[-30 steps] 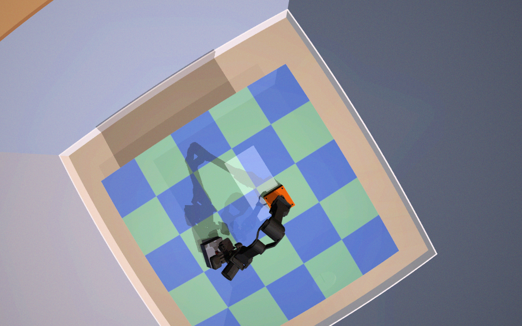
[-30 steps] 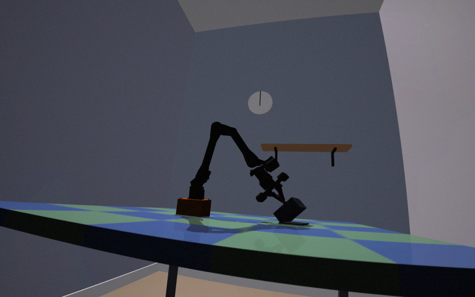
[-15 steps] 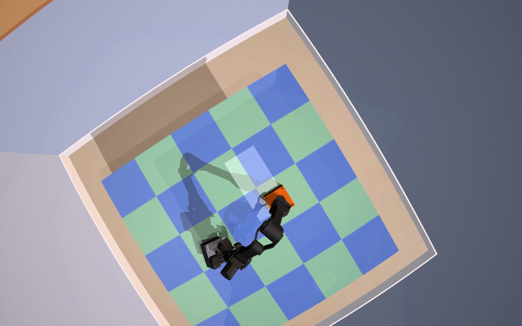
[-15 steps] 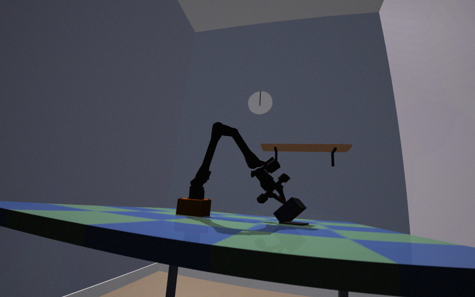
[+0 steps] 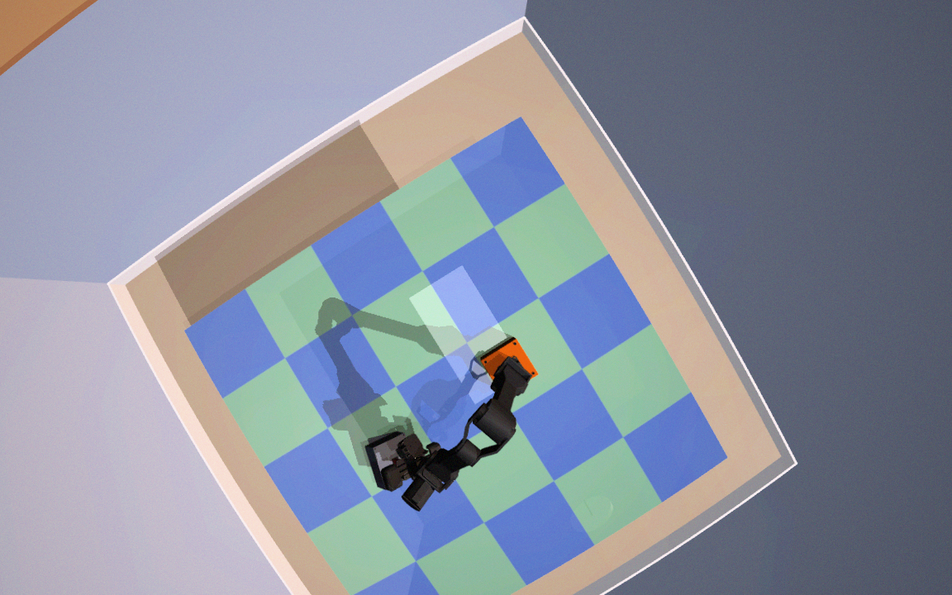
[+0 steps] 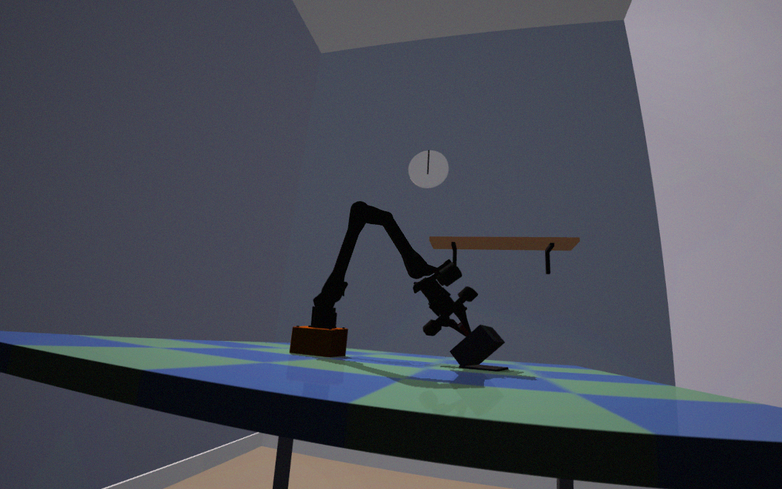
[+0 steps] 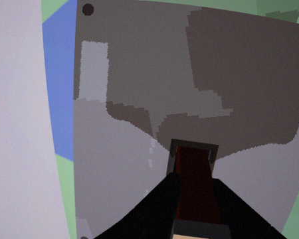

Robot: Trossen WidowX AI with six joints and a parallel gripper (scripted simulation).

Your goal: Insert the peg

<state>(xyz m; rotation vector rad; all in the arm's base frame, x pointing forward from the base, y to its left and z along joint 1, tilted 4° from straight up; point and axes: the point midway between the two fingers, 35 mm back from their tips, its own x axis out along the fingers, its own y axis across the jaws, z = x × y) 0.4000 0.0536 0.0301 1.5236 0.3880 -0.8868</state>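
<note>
The red square peg lies 10 mm behind my gripper tip and 10 mm above it. Round my gripper tip: grey sloped panel: 30 mm ahead, 10 mm to the right, 30 mm below; flat plate: 50 mm ahead, 20 mm to the right, 90 mm below.
</note>
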